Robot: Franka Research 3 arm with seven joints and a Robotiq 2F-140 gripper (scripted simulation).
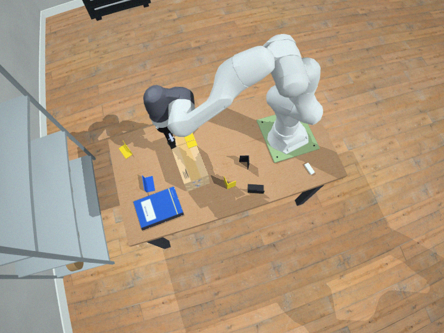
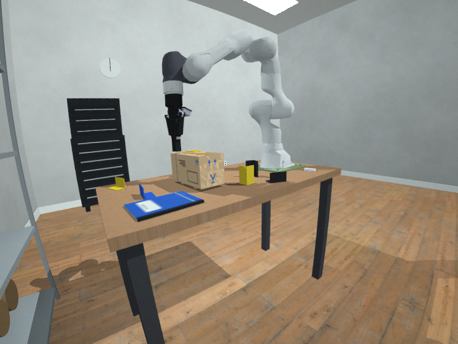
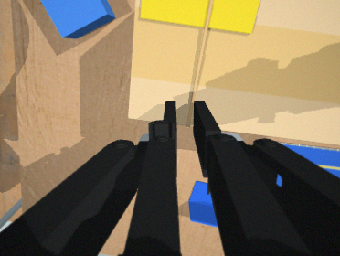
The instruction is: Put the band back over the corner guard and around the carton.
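Right now the cardboard carton is 50 mm behind my hand, 70 mm to the left of it and 110 mm below it. Round my hand: blue block (90 mm behind, 150 mm to the right, 160 mm below); white block (640 mm behind, 270 mm to the left, 170 mm below); blue corner guard (180 mm ahead, 100 mm to the left, 170 mm below).
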